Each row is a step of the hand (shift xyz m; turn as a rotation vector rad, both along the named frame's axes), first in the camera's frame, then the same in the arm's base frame.
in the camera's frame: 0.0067 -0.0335 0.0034 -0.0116 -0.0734 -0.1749
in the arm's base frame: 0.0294 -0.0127 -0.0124 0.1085 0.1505 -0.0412
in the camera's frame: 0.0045 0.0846 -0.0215 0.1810 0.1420 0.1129
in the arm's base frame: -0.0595 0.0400 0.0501 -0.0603 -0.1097 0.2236
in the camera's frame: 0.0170 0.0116 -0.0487 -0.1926 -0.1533 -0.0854
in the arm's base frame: 0.0143 0.0455 0.0227 0.0551 0.0832 -0.2407
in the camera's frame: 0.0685 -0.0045 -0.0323 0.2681 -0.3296 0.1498
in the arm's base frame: 0.0478 0.0156 0.0568 0.3530 -0.2766 0.0430
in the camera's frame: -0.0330 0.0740 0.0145 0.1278 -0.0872 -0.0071
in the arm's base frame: -0.0808 0.0109 0.0111 0.1363 -0.0405 0.0614
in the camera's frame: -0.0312 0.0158 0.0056 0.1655 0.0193 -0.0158
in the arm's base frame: -0.0300 0.0049 -0.0181 0.0716 -0.0141 0.1506
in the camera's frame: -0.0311 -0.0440 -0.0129 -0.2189 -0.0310 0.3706
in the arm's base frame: 0.0242 0.0079 -0.0492 -0.1999 -0.3144 -0.2179
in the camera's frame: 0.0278 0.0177 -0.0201 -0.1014 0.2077 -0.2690
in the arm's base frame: 0.0058 0.0177 0.0338 -0.1341 0.3261 0.0377
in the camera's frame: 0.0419 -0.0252 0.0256 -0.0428 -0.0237 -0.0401
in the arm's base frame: 0.0332 -0.0389 0.0207 0.0105 0.0410 -0.0470
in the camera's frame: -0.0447 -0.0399 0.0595 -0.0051 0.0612 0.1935
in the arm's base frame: -0.0086 -0.0570 -0.0617 -0.1127 -0.1677 0.0198
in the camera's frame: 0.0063 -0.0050 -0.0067 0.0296 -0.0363 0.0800
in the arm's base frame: 0.0093 0.0039 0.0029 0.0190 -0.0907 0.0019
